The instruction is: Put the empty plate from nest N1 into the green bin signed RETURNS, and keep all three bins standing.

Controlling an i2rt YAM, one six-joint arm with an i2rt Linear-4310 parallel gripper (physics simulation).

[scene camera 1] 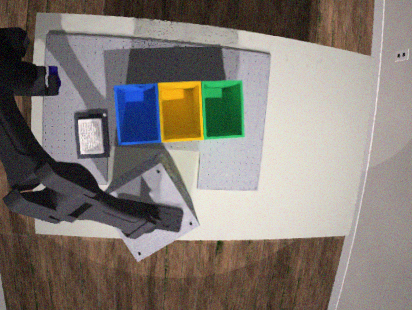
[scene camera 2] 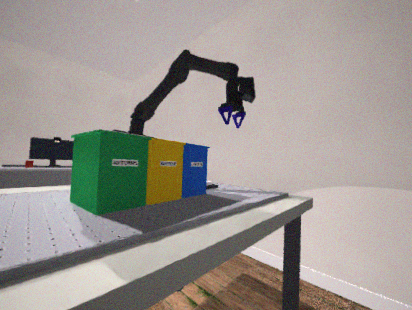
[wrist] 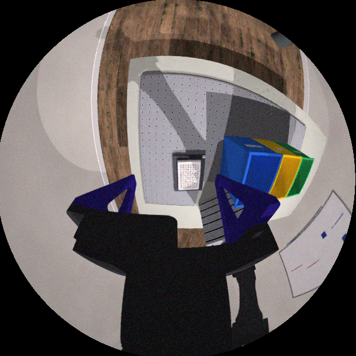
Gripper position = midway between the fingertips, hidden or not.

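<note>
My gripper (scene camera 1: 41, 83), (wrist: 175, 178). Green bin (scene camera 2: 109, 169), (scene camera 1: 222, 101). Blue bin (scene camera 1: 137, 109), (scene camera 2: 194, 176), (wrist: 245, 160).
</note>
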